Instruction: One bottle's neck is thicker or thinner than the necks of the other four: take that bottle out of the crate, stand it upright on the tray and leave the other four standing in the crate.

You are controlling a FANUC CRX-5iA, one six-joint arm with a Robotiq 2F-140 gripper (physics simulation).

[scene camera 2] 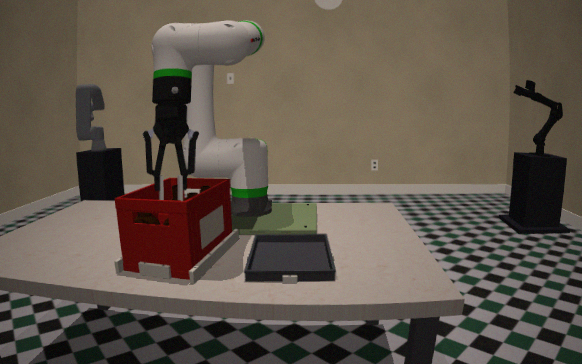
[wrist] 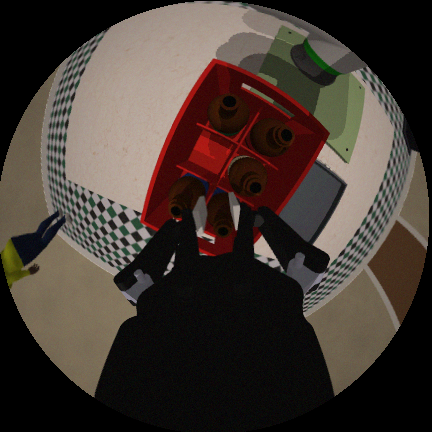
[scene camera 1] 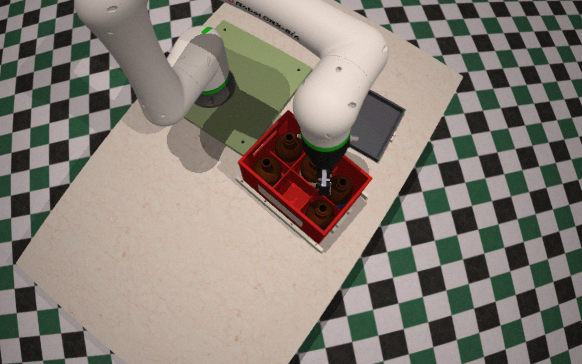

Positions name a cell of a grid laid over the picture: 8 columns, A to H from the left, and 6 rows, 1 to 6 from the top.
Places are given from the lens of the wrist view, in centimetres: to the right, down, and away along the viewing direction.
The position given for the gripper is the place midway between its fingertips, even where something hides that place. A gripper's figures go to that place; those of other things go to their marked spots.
gripper (wrist: E3): 1, -2, 22
dark tray (wrist: F3): 30, -3, 35
